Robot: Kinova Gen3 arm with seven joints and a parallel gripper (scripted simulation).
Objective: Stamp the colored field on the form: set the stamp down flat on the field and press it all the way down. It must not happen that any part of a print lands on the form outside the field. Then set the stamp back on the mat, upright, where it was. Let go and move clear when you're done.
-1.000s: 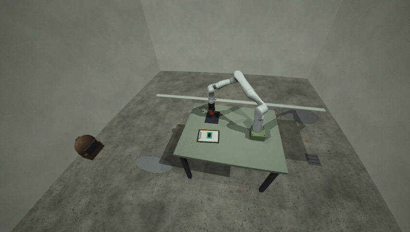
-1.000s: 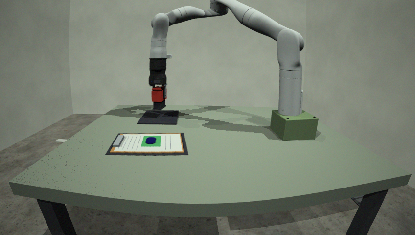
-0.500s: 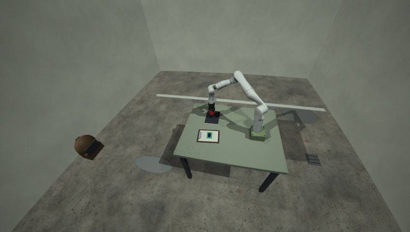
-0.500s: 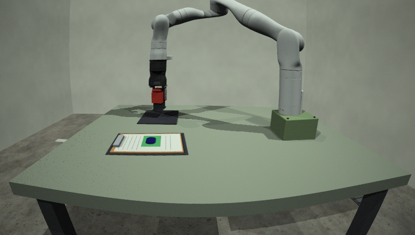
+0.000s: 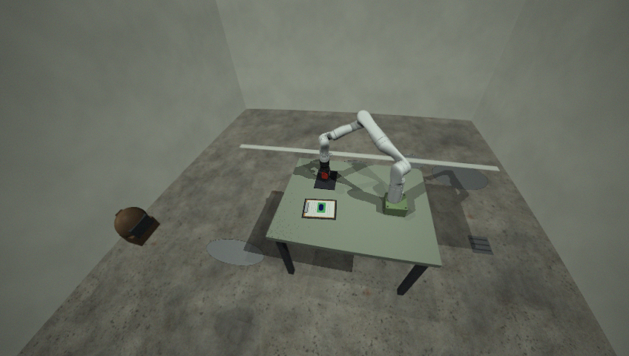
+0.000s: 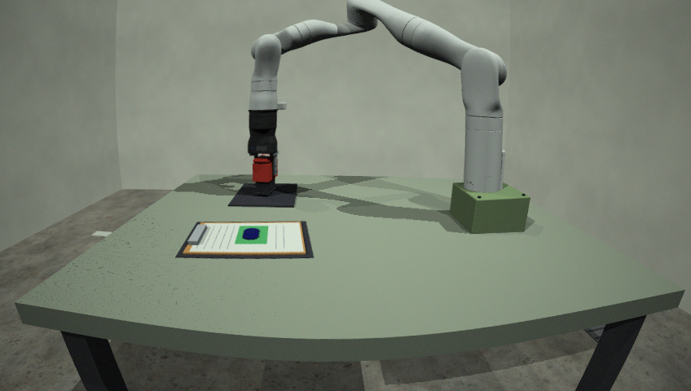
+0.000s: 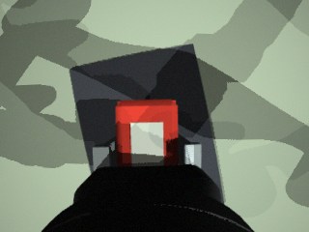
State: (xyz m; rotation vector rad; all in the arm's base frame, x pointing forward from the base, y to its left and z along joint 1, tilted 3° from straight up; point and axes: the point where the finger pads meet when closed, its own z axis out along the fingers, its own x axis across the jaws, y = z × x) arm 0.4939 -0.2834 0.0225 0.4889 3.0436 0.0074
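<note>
Right now my hand is 7 cm above the dark mat. Also, from my hand: red stamp 2 cm below; clipboard 32 cm to the left, 7 cm below, 5 cm ahead.
</note>
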